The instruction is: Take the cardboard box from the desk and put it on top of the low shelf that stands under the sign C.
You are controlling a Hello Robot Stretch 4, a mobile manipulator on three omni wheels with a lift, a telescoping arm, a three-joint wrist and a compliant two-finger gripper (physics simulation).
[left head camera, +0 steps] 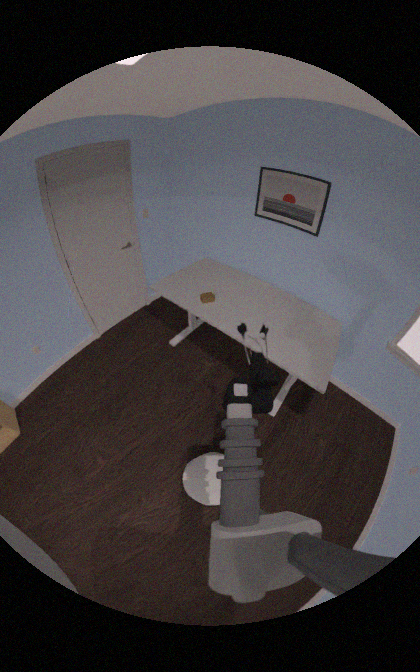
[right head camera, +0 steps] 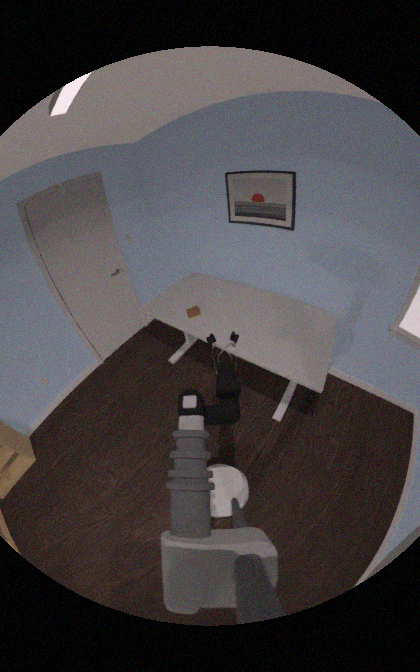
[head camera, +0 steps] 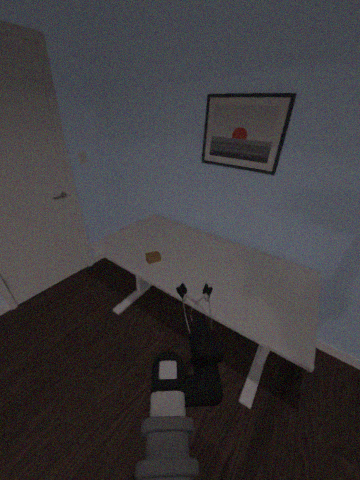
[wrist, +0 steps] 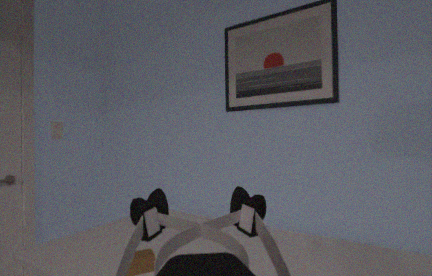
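Where they show: gripper, fingertip midpoint: (left head camera: 251,324) (head camera: 193,285) (wrist: 199,203); robot's base, link origin: (left head camera: 210,477).
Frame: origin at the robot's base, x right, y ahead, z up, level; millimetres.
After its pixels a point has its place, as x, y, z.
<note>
The small brown cardboard box (head camera: 153,257) @[-98, 1151, 737] (left head camera: 207,297) @[-98, 1152, 736] (right head camera: 193,311) (wrist: 143,261) @[-83, 1156, 730] lies on the left part of the pale desk (head camera: 260,280) @[586, 978, 692] (left head camera: 305,330) @[616, 924, 692] (right head camera: 300,340) (wrist: 320,255) @[523, 1213, 692]. My gripper (head camera: 195,290) @[89, 582, 1047] (left head camera: 253,329) @[89, 582, 1047] (right head camera: 223,338) (wrist: 199,203) @[89, 582, 1047] is open and empty, its fingers well apart. In the head views it appears over the desk's front edge, to the right of the box and apart from it. In the wrist view the box shows low at the left, partly behind the left finger. The sign C and the low shelf under it do not show.
A door (head camera: 35,165) @[-1110, 1790, 1186] (left head camera: 95,240) @[-1228, 1638, 1078] (right head camera: 80,265) is left of the desk. A framed picture (head camera: 245,132) @[489, 1500, 1492] (wrist: 280,60) @[487, 1501, 1477] hangs on the wall behind it. Desk legs (head camera: 255,375) (left head camera: 284,395) stand below. Part of a wooden shelf unit (right head camera: 20,442) shows at the left edge.
</note>
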